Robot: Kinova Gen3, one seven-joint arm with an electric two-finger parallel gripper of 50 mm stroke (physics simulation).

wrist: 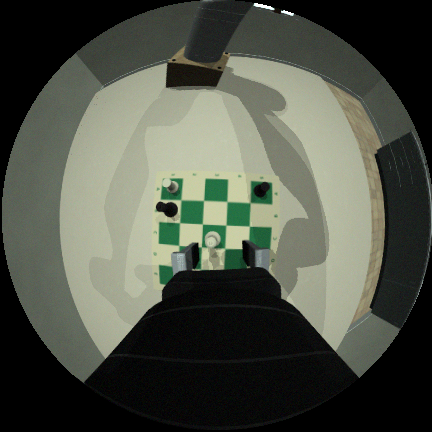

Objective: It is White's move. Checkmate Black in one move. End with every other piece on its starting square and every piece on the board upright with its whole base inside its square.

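Seen in the pictures: gripper, between the fingertips: [220, 250]; arm's base, origin of its link: [201, 54].
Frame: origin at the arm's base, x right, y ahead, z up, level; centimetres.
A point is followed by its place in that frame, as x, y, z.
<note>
The green and cream chessboard [216, 190] @[-0.6, 34.6, -6.9] lies in the middle of the wrist view. A white piece [212, 240] @[0.4, 42.1, -2.0] stands upright on its central green square. Another white piece [170, 186] @[6.4, 33.7, -4.5] stands on the top-left corner square. A black piece [168, 209] @[7.0, 37.2, -4.7] stands on the cream square directly below that corner. Another black piece [261, 189] @[-7.2, 35.6, -3.8] stands on the top-right corner square. My gripper [220, 250] @[-0.5, 43.0, 0.4] is open and empty over the lower part of the board. The central white piece shows between and slightly beyond the fingertips, left of their middle. The gripper body hides the board's lower rows and any pieces there.
The arm's base on a brown block [194, 75] @[2.1, 6.2, -3.7] stands at the top of the view. A dark panel [405, 225] stands at the far right, beside a tiled strip [375, 200]. Grey walls surround the pale surface, and the arm's shadows fall across it.
</note>
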